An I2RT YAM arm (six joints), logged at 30 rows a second.
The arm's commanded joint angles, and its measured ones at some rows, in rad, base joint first. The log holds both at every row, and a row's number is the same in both.
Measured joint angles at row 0:
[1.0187 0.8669 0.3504 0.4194 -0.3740 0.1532]
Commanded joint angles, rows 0 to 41:
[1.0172 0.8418 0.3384 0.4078 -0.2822 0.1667]
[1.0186 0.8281 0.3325 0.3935 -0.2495 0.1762]
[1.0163 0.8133 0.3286 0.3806 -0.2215 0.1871]
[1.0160 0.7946 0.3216 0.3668 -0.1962 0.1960]
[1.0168 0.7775 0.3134 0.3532 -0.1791 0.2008]
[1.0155 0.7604 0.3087 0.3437 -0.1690 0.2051]
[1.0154 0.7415 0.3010 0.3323 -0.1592 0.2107]
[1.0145 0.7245 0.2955 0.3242 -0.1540 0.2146]
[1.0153 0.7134 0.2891 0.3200 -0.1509 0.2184]
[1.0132 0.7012 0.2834 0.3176 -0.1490 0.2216]
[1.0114 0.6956 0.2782 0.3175 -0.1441 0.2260]
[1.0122 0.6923 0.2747 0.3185 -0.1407 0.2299]
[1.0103 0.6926 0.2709 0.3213 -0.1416 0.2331]
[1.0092 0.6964 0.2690 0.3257 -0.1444 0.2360]
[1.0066 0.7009 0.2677 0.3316 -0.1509 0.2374]
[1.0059 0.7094 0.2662 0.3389 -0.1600 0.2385]
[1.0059 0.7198 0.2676 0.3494 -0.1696 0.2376]
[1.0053 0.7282 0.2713 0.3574 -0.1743 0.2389]
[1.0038 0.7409 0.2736 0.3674 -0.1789 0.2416]
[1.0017 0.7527 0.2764 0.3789 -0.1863 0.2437]
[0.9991 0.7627 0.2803 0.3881 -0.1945 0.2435]
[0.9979 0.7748 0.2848 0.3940 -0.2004 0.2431]
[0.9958 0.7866 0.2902 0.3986 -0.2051 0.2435]
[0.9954 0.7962 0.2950 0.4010 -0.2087 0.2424]
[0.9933 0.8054 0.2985 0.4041 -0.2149 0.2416]
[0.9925 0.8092 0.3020 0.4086 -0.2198 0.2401]
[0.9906 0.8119 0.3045 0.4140 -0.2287 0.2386]
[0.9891 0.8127 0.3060 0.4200 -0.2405 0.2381]
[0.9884 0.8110 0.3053 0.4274 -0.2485 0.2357]
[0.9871 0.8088 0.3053 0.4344 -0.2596 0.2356]
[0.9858 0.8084 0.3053 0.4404 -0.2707 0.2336]
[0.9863 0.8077 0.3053 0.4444 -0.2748 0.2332]
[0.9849 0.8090 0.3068 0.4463 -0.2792 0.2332]
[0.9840 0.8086 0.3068 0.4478 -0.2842 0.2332]
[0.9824 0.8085 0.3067 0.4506 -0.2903 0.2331]
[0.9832 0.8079 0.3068 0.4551 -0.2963 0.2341]
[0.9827 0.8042 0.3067 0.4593 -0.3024 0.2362]
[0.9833 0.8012 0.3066 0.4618 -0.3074 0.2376]
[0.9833 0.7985 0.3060 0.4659 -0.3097 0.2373]
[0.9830 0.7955 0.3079 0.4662 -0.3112 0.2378]
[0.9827 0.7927 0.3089 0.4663 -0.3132 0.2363]
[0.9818 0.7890 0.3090 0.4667 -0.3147 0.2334]
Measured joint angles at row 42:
[0.9852 0.7975 0.2958 0.3855 -0.3004 0.2306]
